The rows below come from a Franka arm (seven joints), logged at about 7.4 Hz.
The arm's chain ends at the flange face. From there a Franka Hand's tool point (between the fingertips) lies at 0.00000 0.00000 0.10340 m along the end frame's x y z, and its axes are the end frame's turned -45 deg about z.
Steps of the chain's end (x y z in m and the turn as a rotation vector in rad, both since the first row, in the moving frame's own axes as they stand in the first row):
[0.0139, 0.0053, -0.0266, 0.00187, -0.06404, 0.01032]
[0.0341, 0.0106, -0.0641, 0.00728, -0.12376, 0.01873]
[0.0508, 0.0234, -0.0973, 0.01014, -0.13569, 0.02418]
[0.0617, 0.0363, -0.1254, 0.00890, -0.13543, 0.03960]
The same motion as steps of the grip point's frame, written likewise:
[0.0016, 0.0087, -0.0268, 0.04661, -0.04396, 0.01032]
[0.0082, 0.0220, -0.0649, 0.09266, -0.08236, 0.01873]
[0.0104, 0.0417, -0.0983, 0.10312, -0.08878, 0.02418]
[0.0089, 0.0586, -0.1264, 0.10206, -0.08947, 0.03960]

